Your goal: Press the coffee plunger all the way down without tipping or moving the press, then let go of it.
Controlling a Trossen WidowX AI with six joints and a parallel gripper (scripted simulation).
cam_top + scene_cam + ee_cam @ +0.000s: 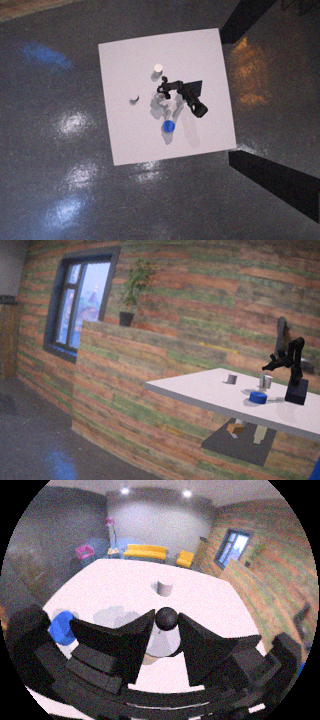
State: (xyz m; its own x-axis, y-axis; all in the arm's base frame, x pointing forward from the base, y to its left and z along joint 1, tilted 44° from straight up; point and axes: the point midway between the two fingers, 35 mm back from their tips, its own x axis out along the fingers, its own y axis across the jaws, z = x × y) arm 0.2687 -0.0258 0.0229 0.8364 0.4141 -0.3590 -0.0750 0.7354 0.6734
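Now: gripper tip 30 mm past the coffee press, 10 mm to the left of it and 80 mm above it. Round my gripper tip: blue disc 80 mm behind, 330 mm to the left, 150 mm below; grey cylinder 230 mm ahead, 140 mm below.
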